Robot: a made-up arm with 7 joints. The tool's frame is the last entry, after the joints.
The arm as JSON. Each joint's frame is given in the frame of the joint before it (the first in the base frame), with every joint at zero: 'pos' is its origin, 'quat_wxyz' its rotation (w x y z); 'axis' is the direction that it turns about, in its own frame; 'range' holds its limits. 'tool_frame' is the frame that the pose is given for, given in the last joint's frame.
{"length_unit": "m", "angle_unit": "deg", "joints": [
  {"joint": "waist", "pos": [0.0, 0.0, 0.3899], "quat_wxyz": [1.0, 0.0, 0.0, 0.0], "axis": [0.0, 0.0, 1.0], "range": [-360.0, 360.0]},
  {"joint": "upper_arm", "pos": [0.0, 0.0, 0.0], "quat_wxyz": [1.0, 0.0, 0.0, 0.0], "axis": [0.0, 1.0, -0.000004], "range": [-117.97, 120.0]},
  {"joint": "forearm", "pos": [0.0, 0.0, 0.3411], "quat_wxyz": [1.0, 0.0, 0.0, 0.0], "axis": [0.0, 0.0, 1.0], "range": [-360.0, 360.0]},
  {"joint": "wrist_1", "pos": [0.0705, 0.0, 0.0], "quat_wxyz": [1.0, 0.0, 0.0, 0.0], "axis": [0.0, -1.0, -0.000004], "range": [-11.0, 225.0]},
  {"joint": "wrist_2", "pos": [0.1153, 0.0, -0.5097], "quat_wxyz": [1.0, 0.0, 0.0, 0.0], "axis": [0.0, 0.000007, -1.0], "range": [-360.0, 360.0]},
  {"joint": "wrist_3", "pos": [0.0, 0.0, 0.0], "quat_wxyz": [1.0, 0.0, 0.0, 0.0], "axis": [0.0, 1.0, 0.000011], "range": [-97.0, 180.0]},
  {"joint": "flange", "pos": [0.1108, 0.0, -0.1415], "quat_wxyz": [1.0, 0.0, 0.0, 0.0], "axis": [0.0, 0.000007, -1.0], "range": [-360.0, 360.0]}
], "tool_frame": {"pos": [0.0, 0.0, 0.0], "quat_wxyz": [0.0, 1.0, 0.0, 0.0]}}
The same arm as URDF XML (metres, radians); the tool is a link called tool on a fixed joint. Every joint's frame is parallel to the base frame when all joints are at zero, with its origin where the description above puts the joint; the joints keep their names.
<robot name="arm">
<link name="base"/>
<link name="link1"/>
<link name="link2"/>
<link name="link3"/>
<link name="link4"/>
<link name="link5"/>
<link name="link6"/>
<link name="link7"/>
<link name="tool"/>
<joint name="waist" type="revolute"><parent link="base"/><child link="link1"/><origin xyz="0 0 0.3899"/><axis xyz="0 0 1"/><limit lower="-6.2832" upper="6.2832"/></joint>
<joint name="upper_arm" type="revolute"><parent link="link1"/><child link="link2"/><origin xyz="0 0 0"/><axis xyz="0 1 0"/><limit lower="-2.059" upper="2.0944"/></joint>
<joint name="forearm" type="revolute"><parent link="link2"/><child link="link3"/><origin xyz="0 0 0.3411"/><axis xyz="0 0 1"/><limit lower="-6.2832" upper="6.2832"/></joint>
<joint name="wrist_1" type="revolute"><parent link="link3"/><child link="link4"/><origin xyz="0.0705 0 0"/><axis xyz="0 -1 0"/><limit lower="-0.192" upper="3.927"/></joint>
<joint name="wrist_2" type="revolute"><parent link="link4"/><child link="link5"/><origin xyz="0.1153 0 -0.5097"/><axis xyz="0 0 -1"/><limit lower="-6.2832" upper="6.2832"/></joint>
<joint name="wrist_3" type="revolute"><parent link="link5"/><child link="link6"/><origin xyz="0 0 0"/><axis xyz="0 1 0"/><limit lower="-1.693" upper="3.1416"/></joint>
<joint name="flange" type="revolute"><parent link="link6"/><child link="link7"/><origin xyz="0.1108 0 -0.1415"/><axis xyz="0 0 -1"/><limit lower="-6.2832" upper="6.2832"/></joint>
<joint name="tool_fixed" type="fixed"><parent link="link7"/><child link="tool"/><origin xyz="0 0 0" rpy="3.1416 0 0"/></joint>
</robot>

